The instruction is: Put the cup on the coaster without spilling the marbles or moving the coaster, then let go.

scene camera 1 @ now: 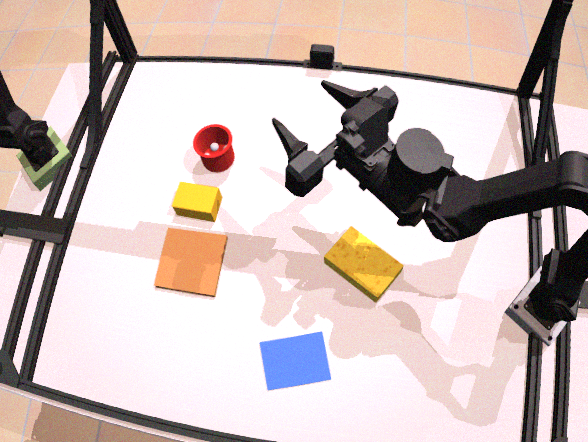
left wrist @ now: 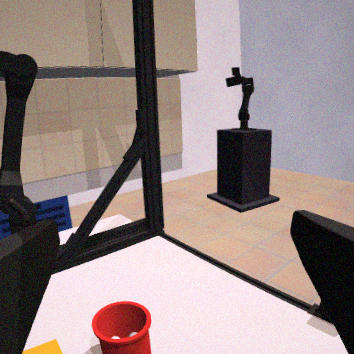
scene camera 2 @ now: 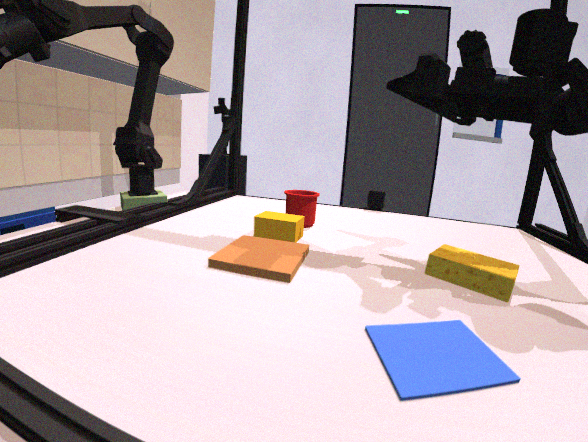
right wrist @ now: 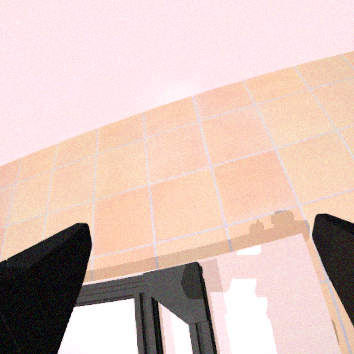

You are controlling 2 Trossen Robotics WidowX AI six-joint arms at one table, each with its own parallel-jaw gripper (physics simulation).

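Places are measured from the left arm's base along level axes (x ahead, y left, z up), in metres.
Where they show: left gripper, fingertip midpoint: (scene camera 1: 297, 100) (left wrist: 176, 227) (scene camera 2: 402, 92); right gripper, fingertip midpoint: (right wrist: 202, 230); left arm's base, link origin: (scene camera 1: 546, 304); right arm's base, link origin: (scene camera 1: 41, 153) (scene camera 2: 142, 193).
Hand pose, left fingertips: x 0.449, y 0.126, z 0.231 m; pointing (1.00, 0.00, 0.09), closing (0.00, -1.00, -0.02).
Each offset is from my left fingertips to the top centre of the thing. "spot": to the spot under its first point.
A red cup @[0.163 m ahead, 0.065 m left, 0.194 m down] (scene camera 1: 218, 159) (scene camera 2: 301, 211) (left wrist: 127, 347) stands upright on the table with small white marbles @[spot: 0.179 m ahead, 0.058 m left, 0.238 m down] (scene camera 1: 214, 146) (left wrist: 116, 337) inside. A thicker orange square slab @[0.042 m ahead, 0.230 m left, 0.248 m down] (scene camera 1: 191, 262) (scene camera 2: 257, 256) and a thin blue square @[spot: 0.203 m back, 0.221 m left, 0.256 m down] (scene camera 1: 295, 361) (scene camera 2: 437, 356) lie flat, apart from the cup; I cannot tell which is the coaster. My left gripper (scene camera 1: 299, 101) (scene camera 2: 392, 85) (left wrist: 176, 227) is open and empty, raised above the table to the right of the cup in scene camera 1. My right gripper (right wrist: 202, 230) is open and empty, away from the cup and both squares.
A yellow block @[0.114 m ahead, 0.152 m left, 0.223 m down] (scene camera 1: 196, 201) (scene camera 2: 276, 228) (left wrist: 46, 348) sits between the cup and the orange slab. A yellow sponge @[0.167 m back, 0.033 m left, 0.230 m down] (scene camera 1: 363, 263) (scene camera 2: 470, 274) lies right of the orange slab in scene camera 1. A small black box @[spot: 0.178 m ahead, 0.224 m right, 0.216 m down] (scene camera 1: 322, 56) (scene camera 2: 376, 200) is at the far edge. Black frame posts stand at the table's corners.
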